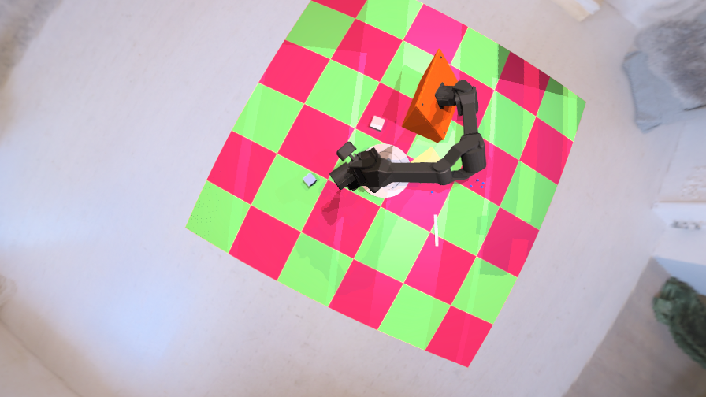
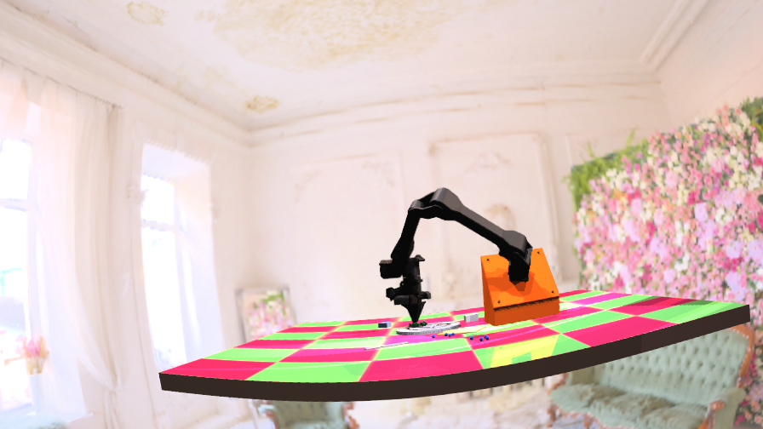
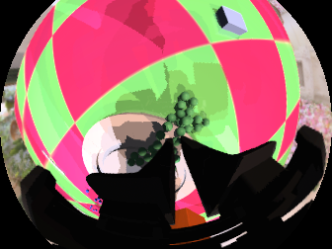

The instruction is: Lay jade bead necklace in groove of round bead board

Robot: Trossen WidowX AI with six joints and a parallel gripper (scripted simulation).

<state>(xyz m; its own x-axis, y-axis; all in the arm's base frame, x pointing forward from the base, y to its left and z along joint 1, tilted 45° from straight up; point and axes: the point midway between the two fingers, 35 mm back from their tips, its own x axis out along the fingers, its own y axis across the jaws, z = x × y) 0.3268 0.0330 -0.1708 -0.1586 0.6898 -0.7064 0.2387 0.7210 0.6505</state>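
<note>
The round bead board is 7 cm to the left of my gripper tip, 5 cm behind it and 1 cm below it. Also, from my gripper tip: pale blue cube (14 cm to the right, 13 cm ahead, 1 cm below); white cube (18 cm behind, 4 cm to the right, 1 cm below); yellow patch (20 cm to the left, 16 cm behind, 2 cm below).
</note>
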